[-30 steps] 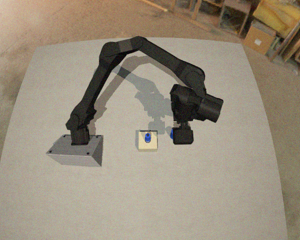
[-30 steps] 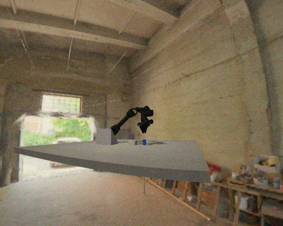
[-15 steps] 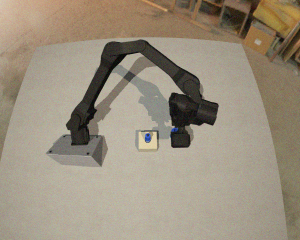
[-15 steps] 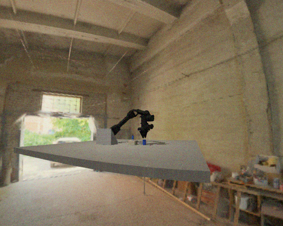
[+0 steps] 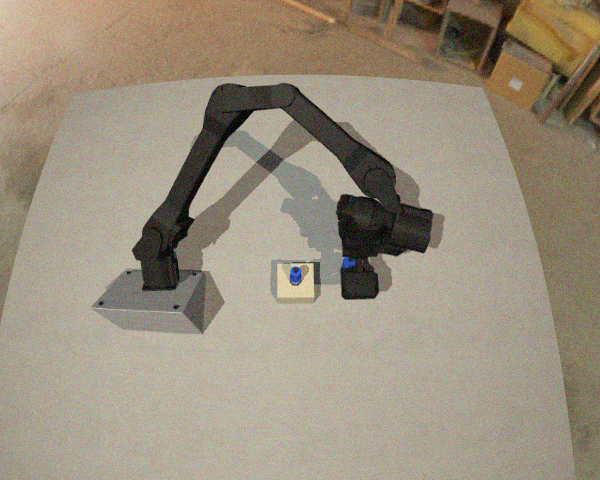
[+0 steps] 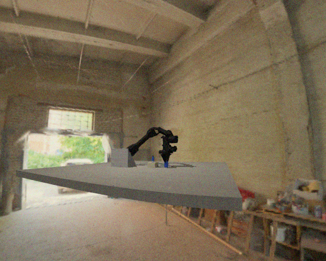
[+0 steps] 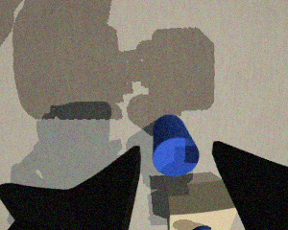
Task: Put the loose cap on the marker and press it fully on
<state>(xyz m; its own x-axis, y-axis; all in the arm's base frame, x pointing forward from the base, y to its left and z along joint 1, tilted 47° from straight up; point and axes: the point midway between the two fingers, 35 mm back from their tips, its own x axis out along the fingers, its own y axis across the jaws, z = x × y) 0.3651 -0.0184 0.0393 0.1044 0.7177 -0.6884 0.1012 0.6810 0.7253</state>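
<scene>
My gripper tip is now 20 mm above the blue cap. Also, from my gripper tip: holder block (110 mm behind, 20 mm to the right, 20 mm below).
</scene>
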